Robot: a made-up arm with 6 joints. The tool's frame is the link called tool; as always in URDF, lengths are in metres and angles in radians. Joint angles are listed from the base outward.
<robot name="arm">
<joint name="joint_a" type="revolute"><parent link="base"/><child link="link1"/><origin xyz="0.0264 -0.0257 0.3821"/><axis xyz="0 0 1"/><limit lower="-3.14" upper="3.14"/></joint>
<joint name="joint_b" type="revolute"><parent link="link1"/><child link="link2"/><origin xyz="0.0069 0.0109 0.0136" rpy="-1.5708 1.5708 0"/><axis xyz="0 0 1"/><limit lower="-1.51" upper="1.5"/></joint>
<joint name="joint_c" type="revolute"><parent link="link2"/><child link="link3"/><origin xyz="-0.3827 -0.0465 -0.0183" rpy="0 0 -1.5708"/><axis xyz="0 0 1"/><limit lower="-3.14" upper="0.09"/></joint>
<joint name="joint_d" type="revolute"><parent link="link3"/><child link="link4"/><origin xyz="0.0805 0.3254 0.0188" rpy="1.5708 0 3.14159"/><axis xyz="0 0 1"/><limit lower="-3.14" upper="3.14"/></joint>
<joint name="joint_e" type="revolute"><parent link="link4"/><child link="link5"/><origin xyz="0.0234 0.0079 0.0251" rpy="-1.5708 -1.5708 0"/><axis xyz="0 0 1"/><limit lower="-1.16" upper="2.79"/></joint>
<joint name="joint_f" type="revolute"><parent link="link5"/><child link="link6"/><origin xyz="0.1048 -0.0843 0.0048" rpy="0 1.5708 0"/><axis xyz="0 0 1"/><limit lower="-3.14" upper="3.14"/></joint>
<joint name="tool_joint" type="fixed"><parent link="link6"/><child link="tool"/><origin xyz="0.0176 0.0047 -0.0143" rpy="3.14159 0 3.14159"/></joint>
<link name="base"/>
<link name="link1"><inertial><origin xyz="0.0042 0.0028 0.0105"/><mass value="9.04"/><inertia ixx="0.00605" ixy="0" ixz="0" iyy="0.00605" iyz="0" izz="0.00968"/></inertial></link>
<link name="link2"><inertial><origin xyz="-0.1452 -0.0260 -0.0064"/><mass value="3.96"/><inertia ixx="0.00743" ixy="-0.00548" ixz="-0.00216" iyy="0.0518" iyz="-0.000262" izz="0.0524"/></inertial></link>
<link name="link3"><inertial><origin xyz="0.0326 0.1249 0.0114"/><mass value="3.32"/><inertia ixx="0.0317" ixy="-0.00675" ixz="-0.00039" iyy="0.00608" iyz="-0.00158" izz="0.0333"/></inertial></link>
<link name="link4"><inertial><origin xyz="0.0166 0.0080 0.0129"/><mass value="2.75"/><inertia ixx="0.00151" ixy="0" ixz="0" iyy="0.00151" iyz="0" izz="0.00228"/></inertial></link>
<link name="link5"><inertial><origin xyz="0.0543 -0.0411 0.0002"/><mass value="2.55"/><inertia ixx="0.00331" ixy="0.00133" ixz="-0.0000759" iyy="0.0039" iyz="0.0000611" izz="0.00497"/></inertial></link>
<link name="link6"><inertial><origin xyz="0.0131 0.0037 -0.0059"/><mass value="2.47"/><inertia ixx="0.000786" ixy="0" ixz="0" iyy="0.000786" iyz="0" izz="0.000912"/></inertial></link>
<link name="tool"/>
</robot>
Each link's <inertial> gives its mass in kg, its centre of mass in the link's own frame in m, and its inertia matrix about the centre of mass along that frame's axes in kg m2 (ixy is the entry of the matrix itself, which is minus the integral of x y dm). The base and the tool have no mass. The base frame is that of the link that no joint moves.
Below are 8 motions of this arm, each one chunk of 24 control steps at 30 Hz.
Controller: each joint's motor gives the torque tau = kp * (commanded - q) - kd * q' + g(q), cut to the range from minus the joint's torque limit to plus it. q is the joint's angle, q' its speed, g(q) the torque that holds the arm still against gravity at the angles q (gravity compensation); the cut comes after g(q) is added. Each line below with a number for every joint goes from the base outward.
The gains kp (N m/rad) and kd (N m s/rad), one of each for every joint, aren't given. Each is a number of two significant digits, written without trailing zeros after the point. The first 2 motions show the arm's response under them.
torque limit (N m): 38 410 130 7.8 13 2.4
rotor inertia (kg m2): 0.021 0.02 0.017 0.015 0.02 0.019
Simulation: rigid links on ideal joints. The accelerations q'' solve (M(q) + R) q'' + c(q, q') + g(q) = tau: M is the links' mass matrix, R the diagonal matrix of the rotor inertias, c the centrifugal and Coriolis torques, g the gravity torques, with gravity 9.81 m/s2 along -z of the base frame. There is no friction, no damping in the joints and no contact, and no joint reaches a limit. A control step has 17 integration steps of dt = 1/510 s. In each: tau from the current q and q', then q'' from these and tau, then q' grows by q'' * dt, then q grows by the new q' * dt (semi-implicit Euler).
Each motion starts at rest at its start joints. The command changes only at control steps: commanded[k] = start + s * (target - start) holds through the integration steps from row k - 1 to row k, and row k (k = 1, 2, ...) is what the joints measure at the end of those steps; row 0 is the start. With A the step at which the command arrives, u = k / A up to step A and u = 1 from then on. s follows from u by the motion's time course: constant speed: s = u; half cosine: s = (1 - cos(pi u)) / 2; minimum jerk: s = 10 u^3 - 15 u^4 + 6 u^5; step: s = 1 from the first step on.
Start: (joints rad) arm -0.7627 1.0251 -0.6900 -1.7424 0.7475 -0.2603
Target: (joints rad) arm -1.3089 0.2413 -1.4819 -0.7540 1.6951 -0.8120
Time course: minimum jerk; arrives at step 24
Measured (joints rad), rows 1 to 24:
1: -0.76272 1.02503 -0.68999 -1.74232 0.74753 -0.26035
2: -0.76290 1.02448 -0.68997 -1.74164 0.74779 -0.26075
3: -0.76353 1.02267 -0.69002 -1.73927 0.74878 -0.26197
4: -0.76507 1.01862 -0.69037 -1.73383 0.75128 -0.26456
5: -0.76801 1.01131 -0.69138 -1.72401 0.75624 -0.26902
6: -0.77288 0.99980 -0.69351 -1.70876 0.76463 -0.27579
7: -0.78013 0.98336 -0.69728 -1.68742 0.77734 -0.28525
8: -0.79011 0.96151 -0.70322 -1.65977 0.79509 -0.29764
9: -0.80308 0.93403 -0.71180 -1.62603 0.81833 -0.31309
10: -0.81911 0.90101 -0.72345 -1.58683 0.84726 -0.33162
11: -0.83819 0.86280 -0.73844 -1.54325 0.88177 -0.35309
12: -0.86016 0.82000 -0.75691 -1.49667 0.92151 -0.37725
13: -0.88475 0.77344 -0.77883 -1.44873 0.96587 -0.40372
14: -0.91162 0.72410 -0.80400 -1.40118 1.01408 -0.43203
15: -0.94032 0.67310 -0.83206 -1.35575 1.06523 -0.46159
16: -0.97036 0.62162 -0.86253 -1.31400 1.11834 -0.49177
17: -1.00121 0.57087 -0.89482 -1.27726 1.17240 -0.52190
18: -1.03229 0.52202 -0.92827 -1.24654 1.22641 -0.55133
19: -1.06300 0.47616 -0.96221 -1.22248 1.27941 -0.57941
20: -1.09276 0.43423 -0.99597 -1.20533 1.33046 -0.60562
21: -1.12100 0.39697 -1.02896 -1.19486 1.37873 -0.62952
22: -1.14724 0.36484 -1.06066 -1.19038 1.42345 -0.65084
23: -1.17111 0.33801 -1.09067 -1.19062 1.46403 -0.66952
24: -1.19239 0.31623 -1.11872 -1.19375 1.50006 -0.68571
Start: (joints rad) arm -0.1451 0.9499 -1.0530 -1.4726 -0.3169 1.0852
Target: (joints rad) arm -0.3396 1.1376 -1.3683 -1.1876 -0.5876 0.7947
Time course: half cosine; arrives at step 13
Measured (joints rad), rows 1 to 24:
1: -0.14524 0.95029 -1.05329 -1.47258 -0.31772 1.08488
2: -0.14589 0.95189 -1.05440 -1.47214 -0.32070 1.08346
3: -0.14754 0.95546 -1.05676 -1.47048 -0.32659 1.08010
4: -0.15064 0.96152 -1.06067 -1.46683 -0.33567 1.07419
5: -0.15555 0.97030 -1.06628 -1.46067 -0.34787 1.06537
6: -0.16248 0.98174 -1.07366 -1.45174 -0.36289 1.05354
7: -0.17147 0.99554 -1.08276 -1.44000 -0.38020 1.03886
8: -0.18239 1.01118 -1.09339 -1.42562 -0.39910 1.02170
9: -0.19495 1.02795 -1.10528 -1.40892 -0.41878 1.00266
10: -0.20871 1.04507 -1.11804 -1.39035 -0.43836 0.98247
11: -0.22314 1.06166 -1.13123 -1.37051 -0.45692 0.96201
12: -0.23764 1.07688 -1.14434 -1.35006 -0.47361 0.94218
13: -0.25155 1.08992 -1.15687 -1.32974 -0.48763 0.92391
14: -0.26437 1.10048 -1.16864 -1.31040 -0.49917 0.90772
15: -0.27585 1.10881 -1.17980 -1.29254 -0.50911 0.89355
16: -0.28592 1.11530 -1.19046 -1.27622 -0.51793 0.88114
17: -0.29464 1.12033 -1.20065 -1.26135 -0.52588 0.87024
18: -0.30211 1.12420 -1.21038 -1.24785 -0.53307 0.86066
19: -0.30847 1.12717 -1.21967 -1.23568 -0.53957 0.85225
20: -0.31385 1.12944 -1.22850 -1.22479 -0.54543 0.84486
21: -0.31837 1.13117 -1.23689 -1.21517 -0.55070 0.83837
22: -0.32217 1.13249 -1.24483 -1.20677 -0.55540 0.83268
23: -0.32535 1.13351 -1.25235 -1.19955 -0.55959 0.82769
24: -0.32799 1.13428 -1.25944 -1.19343 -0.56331 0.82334
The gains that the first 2 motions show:
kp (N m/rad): 190 720 89 2.9 22 5
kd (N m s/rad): 46 110 49 0.69 4.9 1.3
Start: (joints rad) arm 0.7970 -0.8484 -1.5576 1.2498 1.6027 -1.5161
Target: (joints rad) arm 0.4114 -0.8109 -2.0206 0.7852 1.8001 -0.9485
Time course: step
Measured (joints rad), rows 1 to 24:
1: 0.75463 -0.84182 -1.58342 1.22029 1.63274 -1.47088
2: 0.70986 -0.83592 -1.60993 1.18310 1.65705 -1.40810
3: 0.67081 -0.83092 -1.63444 1.14166 1.67726 -1.35048
4: 0.63679 -0.82674 -1.65714 1.09817 1.69467 -1.29969
5: 0.60717 -0.82328 -1.67824 1.05446 1.70970 -1.25514
6: 0.58139 -0.82044 -1.69792 1.01198 1.72264 -1.21610
7: 0.55897 -0.81814 -1.71635 0.97181 1.73375 -1.18192
8: 0.53948 -0.81628 -1.73365 0.93475 1.74325 -1.15202
9: 0.52255 -0.81480 -1.74994 0.90130 1.75135 -1.12587
10: 0.50785 -0.81365 -1.76531 0.87177 1.75825 -1.10303
11: 0.49509 -0.81277 -1.77984 0.84628 1.76412 -1.08308
12: 0.48403 -0.81212 -1.79358 0.82481 1.76910 -1.06568
13: 0.47443 -0.81165 -1.80660 0.80719 1.77334 -1.05051
14: 0.46611 -0.81132 -1.81893 0.79321 1.77694 -1.03729
15: 0.45890 -0.81111 -1.83062 0.78255 1.78001 -1.02578
16: 0.45265 -0.81099 -1.84169 0.77486 1.78263 -1.01577
17: 0.44723 -0.81094 -1.85217 0.76978 1.78486 -1.00706
18: 0.44253 -0.81094 -1.86210 0.76691 1.78678 -0.99950
19: 0.43845 -0.81097 -1.87150 0.76588 1.78842 -0.99293
20: 0.43492 -0.81103 -1.88038 0.76634 1.78984 -0.98722
21: 0.43186 -0.81110 -1.88878 0.76795 1.79107 -0.98226
22: 0.42920 -0.81117 -1.89672 0.77040 1.79213 -0.97796
23: 0.42689 -0.81125 -1.90421 0.77344 1.79304 -0.97423
24: 0.42489 -0.81132 -1.91128 0.77682 1.79384 -0.97098

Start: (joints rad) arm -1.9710 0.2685 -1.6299 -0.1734 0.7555 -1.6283
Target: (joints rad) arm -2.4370 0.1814 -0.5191 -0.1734 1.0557 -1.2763
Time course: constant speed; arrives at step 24
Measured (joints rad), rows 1 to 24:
1: -1.97172 0.26762 -1.62797 -0.17088 0.75515 -1.62756
2: -1.97390 0.26591 -1.62380 -0.16539 0.75581 -1.62547
3: -1.97790 0.26361 -1.61742 -0.15823 0.75768 -1.62195
4: -1.98380 0.26092 -1.60887 -0.15070 0.76081 -1.61706
5: -1.99158 0.25798 -1.59818 -0.14372 0.76518 -1.61090
6: -2.00113 0.25489 -1.58544 -0.13783 0.77070 -1.60360
7: -2.01228 0.25173 -1.57072 -0.13331 0.77730 -1.59528
8: -2.02485 0.24854 -1.55409 -0.13021 0.78487 -1.58606
9: -2.03867 0.24535 -1.53565 -0.12849 0.79329 -1.57606
10: -2.05355 0.24216 -1.51549 -0.12801 0.80246 -1.56537
11: -2.06934 0.23898 -1.49371 -0.12862 0.81228 -1.55410
12: -2.08588 0.23581 -1.47040 -0.13015 0.82264 -1.54233
13: -2.10305 0.23264 -1.44565 -0.13242 0.83346 -1.53011
14: -2.12074 0.22947 -1.41955 -0.13529 0.84467 -1.51753
15: -2.13886 0.22629 -1.39218 -0.13862 0.85619 -1.50463
16: -2.15732 0.22310 -1.36364 -0.14229 0.86797 -1.49146
17: -2.17607 0.21989 -1.33399 -0.14621 0.87995 -1.47806
18: -2.19504 0.21666 -1.30331 -0.15030 0.89209 -1.46447
19: -2.21419 0.21340 -1.27166 -0.15450 0.90437 -1.45070
20: -2.23348 0.21012 -1.23910 -0.15876 0.91675 -1.43680
21: -2.25288 0.20681 -1.20570 -0.16305 0.92921 -1.42278
22: -2.27237 0.20347 -1.17150 -0.16734 0.94173 -1.40865
23: -2.29192 0.20011 -1.13657 -0.17162 0.95429 -1.39444
24: -2.31153 0.19672 -1.10093 -0.17588 0.96690 -1.38015

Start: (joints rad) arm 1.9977 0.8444 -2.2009 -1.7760 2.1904 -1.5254
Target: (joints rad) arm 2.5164 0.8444 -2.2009 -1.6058 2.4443 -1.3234
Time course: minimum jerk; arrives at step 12
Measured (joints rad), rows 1 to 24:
1: 1.99776 0.84440 -2.20090 -1.77594 2.19056 -1.52533
2: 1.99827 0.84440 -2.20093 -1.77545 2.19169 -1.52480
3: 2.00017 0.84438 -2.20100 -1.77368 2.19514 -1.52311
4: 2.00483 0.84431 -2.20114 -1.76953 2.20223 -1.51952
5: 2.01382 0.84417 -2.20137 -1.76213 2.21372 -1.51344
6: 2.02852 0.84399 -2.20167 -1.75122 2.22955 -1.50460
7: 2.04985 0.84383 -2.20199 -1.73736 2.24884 -1.49313
8: 2.07799 0.84377 -2.20228 -1.72175 2.27009 -1.47953
9: 2.11231 0.84389 -2.20247 -1.70593 2.29147 -1.46458
10: 2.15142 0.84421 -2.20252 -1.69128 2.31130 -1.44922
11: 2.19334 0.84472 -2.20242 -1.67873 2.32837 -1.43436
12: 2.23592 0.84534 -2.20219 -1.66860 2.34228 -1.42066
13: 2.27732 0.84598 -2.20187 -1.66065 2.35353 -1.40832
14: 2.31622 0.84654 -2.20150 -1.65433 2.36290 -1.39731
15: 2.35180 0.84696 -2.20114 -1.64906 2.37104 -1.38753
16: 2.38359 0.84721 -2.20081 -1.64443 2.37838 -1.37886
17: 2.41144 0.84730 -2.20055 -1.64016 2.38515 -1.37122
18: 2.43537 0.84725 -2.20035 -1.63614 2.39145 -1.36452
19: 2.45555 0.84709 -2.20021 -1.63233 2.39733 -1.35866
20: 2.47227 0.84686 -2.20013 -1.62872 2.40280 -1.35357
21: 2.48587 0.84659 -2.20009 -1.62534 2.40782 -1.34917
22: 2.49671 0.84631 -2.20009 -1.62223 2.41241 -1.34538
23: 2.50515 0.84604 -2.20011 -1.61942 2.41655 -1.34214
24: 2.51156 0.84578 -2.20015 -1.61691 2.42025 -1.33936

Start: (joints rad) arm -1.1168 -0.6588 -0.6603 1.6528 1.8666 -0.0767
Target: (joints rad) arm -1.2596 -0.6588 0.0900 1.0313 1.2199 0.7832
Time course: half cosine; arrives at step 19
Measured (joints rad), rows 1 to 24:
1: -1.11687 -0.65884 -0.66012 1.65309 1.86625 -0.07620
2: -1.11719 -0.65897 -0.65933 1.65419 1.86472 -0.07403
3: -1.11797 -0.65919 -0.65746 1.65635 1.86100 -0.06899
4: -1.11940 -0.65947 -0.65407 1.65947 1.85426 -0.06008
5: -1.12162 -0.65979 -0.64877 1.66310 1.84381 -0.04658
6: -1.12473 -0.66011 -0.64124 1.66658 1.82920 -0.02800
7: -1.12878 -0.66041 -0.63125 1.66908 1.81019 -0.00413
8: -1.13379 -0.66066 -0.61864 1.66965 1.78674 0.02504
9: -1.13971 -0.66082 -0.60335 1.66736 1.75901 0.05926
10: -1.14648 -0.66089 -0.58540 1.66128 1.72734 0.09810
11: -1.15398 -0.66086 -0.56490 1.65058 1.69223 0.14092
12: -1.16208 -0.66072 -0.54205 1.63455 1.65436 0.18691
13: -1.17059 -0.66047 -0.51713 1.61266 1.61452 0.23515
14: -1.17932 -0.66013 -0.49050 1.58462 1.57360 0.28458
15: -1.18807 -0.65973 -0.46256 1.55037 1.53261 0.33409
16: -1.19660 -0.65929 -0.43379 1.51017 1.49258 0.38253
17: -1.20470 -0.65884 -0.40471 1.46465 1.45457 0.42877
18: -1.21217 -0.65842 -0.37586 1.41476 1.41962 0.47170
19: -1.21881 -0.65804 -0.34781 1.36182 1.38869 0.51029
20: -1.22453 -0.65774 -0.32094 1.30779 1.36226 0.54413
21: -1.22940 -0.65755 -0.29538 1.25502 1.34005 0.57360
22: -1.23356 -0.65744 -0.27116 1.20547 1.32147 0.59929
23: -1.23712 -0.65742 -0.24828 1.16048 1.30592 0.62171
24: -1.24018 -0.65744 -0.22675 1.12083 1.29290 0.64131

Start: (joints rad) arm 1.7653 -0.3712 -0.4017 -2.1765 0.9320 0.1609
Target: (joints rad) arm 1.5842 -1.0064 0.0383 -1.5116 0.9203 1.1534
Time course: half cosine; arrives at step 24
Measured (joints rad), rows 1 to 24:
1: 1.76523 -0.37163 -0.40158 -2.17654 0.93186 0.16116
2: 1.76496 -0.37338 -0.40110 -2.17642 0.93141 0.16241
3: 1.76431 -0.37727 -0.40008 -2.17563 0.93068 0.16554
4: 1.76316 -0.38392 -0.39840 -2.17357 0.92978 0.17135
5: 1.76136 -0.39374 -0.39592 -2.16973 0.92880 0.18050
6: 1.75882 -0.40701 -0.39257 -2.16367 0.92784 0.19350
7: 1.75548 -0.42384 -0.38827 -2.15508 0.92699 0.21071
8: 1.75129 -0.44421 -0.38298 -2.14374 0.92631 0.23231
9: 1.74624 -0.46798 -0.37666 -2.12951 0.92585 0.25838
10: 1.74036 -0.49492 -0.36930 -2.11238 0.92563 0.28884
11: 1.73368 -0.52470 -0.36090 -2.09239 0.92565 0.32349
12: 1.72627 -0.55689 -0.35149 -2.06968 0.92591 0.36199
13: 1.71822 -0.59104 -0.34111 -2.04443 0.92637 0.40394
14: 1.70964 -0.62662 -0.32980 -2.01688 0.92700 0.44880
15: 1.70066 -0.66306 -0.31763 -1.98731 0.92775 0.49599
16: 1.69140 -0.69976 -0.30469 -1.95605 0.92857 0.54484
17: 1.68201 -0.73614 -0.29107 -1.92344 0.92939 0.59464
18: 1.67263 -0.77158 -0.27690 -1.88986 0.93017 0.64466
19: 1.66342 -0.80548 -0.26230 -1.85572 0.93086 0.69415
20: 1.65451 -0.83730 -0.24744 -1.82143 0.93143 0.74234
21: 1.64606 -0.86648 -0.23247 -1.78746 0.93184 0.78849
22: 1.63819 -0.89254 -0.21759 -1.75428 0.93209 0.83189
23: 1.63102 -0.91506 -0.20297 -1.72240 0.93218 0.87188
24: 1.62467 -0.93364 -0.18882 -1.69234 0.93211 0.90782

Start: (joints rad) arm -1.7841 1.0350 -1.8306 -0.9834 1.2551 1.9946
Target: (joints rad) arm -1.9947 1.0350 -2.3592 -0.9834 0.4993 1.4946
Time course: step
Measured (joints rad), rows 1 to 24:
1: -1.79461 1.04003 -1.84900 -0.92935 1.18142 1.95329
2: -1.81144 1.04388 -1.87320 -0.85890 1.08199 1.90041
3: -1.82886 1.04574 -1.89785 -0.80753 0.99565 1.85296
4: -1.84586 1.04611 -1.92259 -0.78177 0.92204 1.81066
5: -1.86228 1.04540 -1.94726 -0.77819 0.85915 1.77277
6: -1.87810 1.04396 -1.97159 -0.79017 0.80543 1.73878
7: -1.89323 1.04212 -1.99529 -0.81131 0.75967 1.70833
8: -1.90756 1.04015 -2.01813 -0.83668 0.72083 1.68115
9: -1.92092 1.03824 -2.03993 -0.86290 0.68797 1.65700
10: -1.93319 1.03651 -2.06059 -0.88789 0.66023 1.63564
11: -1.94430 1.03504 -2.08005 -0.91052 0.63685 1.61683
12: -1.95420 1.03385 -2.09830 -0.93024 0.61713 1.60033
13: -1.96288 1.03294 -2.11535 -0.94695 0.60050 1.58590
14: -1.97040 1.03227 -2.13125 -0.96075 0.58643 1.57334
15: -1.97679 1.03183 -2.14606 -0.97188 0.57449 1.56242
16: -1.98215 1.03158 -2.15984 -0.98064 0.56432 1.55296
17: -1.98655 1.03147 -2.17267 -0.98735 0.55562 1.54478
18: -1.99011 1.03147 -2.18460 -0.99232 0.54814 1.53773
19: -1.99291 1.03155 -2.19572 -0.99583 0.54167 1.53164
20: -1.99506 1.03169 -2.20608 -0.99815 0.53606 1.52641
21: -1.99664 1.03186 -2.21574 -0.99950 0.53117 1.52191
22: -1.99776 1.03205 -2.22476 -1.00010 0.52689 1.51805
23: -1.99848 1.03225 -2.23318 -1.00011 0.52313 1.51473
24: -1.99888 1.03245 -2.24106 -0.99967 0.51983 1.51188

